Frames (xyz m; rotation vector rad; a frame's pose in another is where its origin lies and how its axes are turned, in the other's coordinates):
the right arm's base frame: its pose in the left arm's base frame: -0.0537 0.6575 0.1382 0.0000 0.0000 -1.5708
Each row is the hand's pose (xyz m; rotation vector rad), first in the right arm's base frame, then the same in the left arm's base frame.
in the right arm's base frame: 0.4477 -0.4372 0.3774 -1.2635 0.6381 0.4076
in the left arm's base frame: -0.4909 0.2098 0.5156 -0.4572 1.3901 -0.8896
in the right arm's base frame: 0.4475 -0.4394 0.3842 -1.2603 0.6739 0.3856
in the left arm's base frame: -0.4931 0.2100 0.5224 -0.4298 1.4176 -0.9053
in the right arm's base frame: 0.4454 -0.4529 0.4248 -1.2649 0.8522 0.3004
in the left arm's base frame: -0.5066 0.2121 0.5630 -0.3052 1.5658 -0.9464
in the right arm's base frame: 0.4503 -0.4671 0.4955 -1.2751 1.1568 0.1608
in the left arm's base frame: -0.5208 0.2072 0.6337 -0.0887 1.8227 -0.9850
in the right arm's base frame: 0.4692 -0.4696 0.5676 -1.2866 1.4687 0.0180
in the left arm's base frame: -0.5233 0.1883 0.7058 0.1381 2.0897 -0.9876
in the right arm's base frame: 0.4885 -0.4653 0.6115 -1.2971 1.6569 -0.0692
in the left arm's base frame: -0.5190 0.1690 0.7497 0.2746 2.2543 -0.9687
